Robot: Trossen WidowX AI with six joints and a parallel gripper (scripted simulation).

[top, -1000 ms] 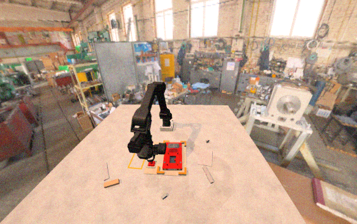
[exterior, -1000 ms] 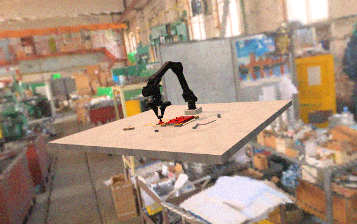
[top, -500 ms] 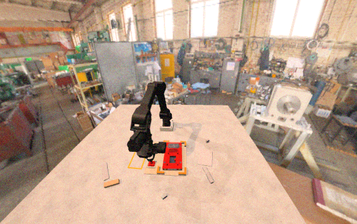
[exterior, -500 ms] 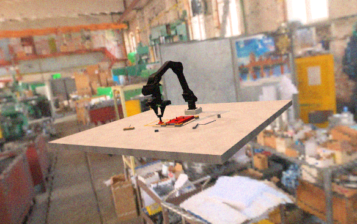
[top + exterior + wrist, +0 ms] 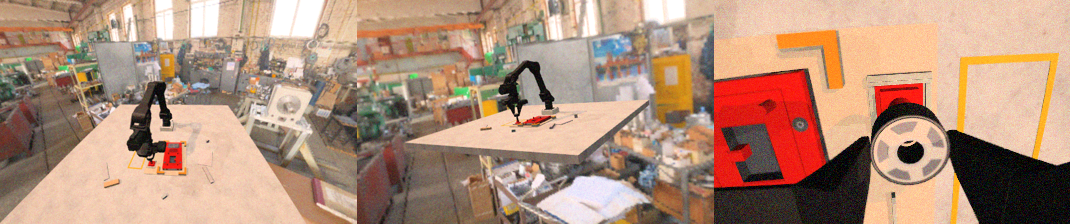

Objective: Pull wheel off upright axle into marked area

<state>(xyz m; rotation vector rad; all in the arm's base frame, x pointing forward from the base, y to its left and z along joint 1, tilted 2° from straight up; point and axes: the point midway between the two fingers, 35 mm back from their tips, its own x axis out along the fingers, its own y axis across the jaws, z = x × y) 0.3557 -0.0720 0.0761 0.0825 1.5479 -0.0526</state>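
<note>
My gripper tip is 4 cm above the axle. Round my gripper tip: wheel right at my gripper tip; then wooden block 19 cm to the right, 12 cm ahead, 6 cm below.
</note>
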